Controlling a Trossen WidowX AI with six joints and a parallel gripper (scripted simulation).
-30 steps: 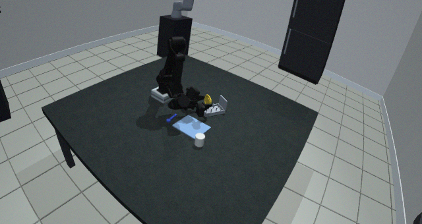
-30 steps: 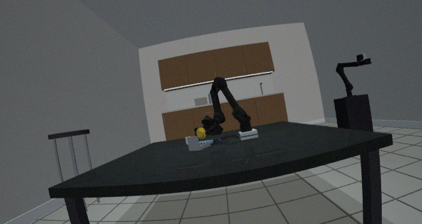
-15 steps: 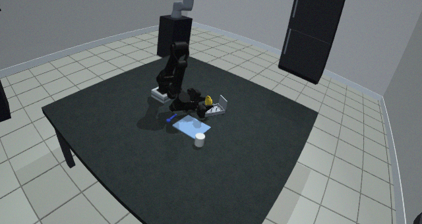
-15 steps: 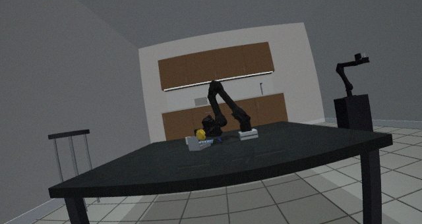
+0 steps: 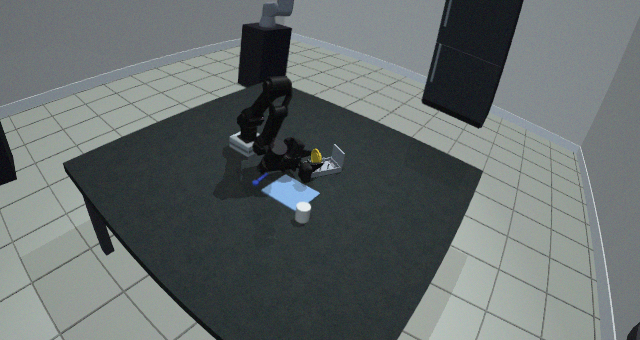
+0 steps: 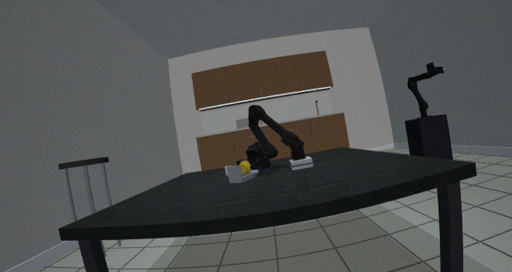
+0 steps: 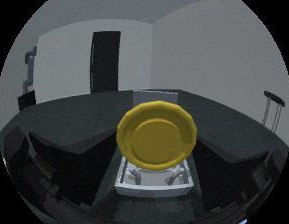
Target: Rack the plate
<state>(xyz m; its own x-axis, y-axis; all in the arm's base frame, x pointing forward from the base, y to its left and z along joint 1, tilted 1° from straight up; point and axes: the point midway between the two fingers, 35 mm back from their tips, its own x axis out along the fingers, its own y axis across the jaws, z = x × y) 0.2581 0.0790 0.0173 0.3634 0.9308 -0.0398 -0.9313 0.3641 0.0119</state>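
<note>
My gripper tip is 10 mm to the left of the yellow plate. Also, from my gripper tip: light blue mat (170 mm to the right, 50 mm below, 40 mm ahead); then blue spoon (210 mm to the right, 70 mm behind, 50 mm below); then dish rack (30 mm below, 20 mm to the left, 10 mm ahead).
</note>
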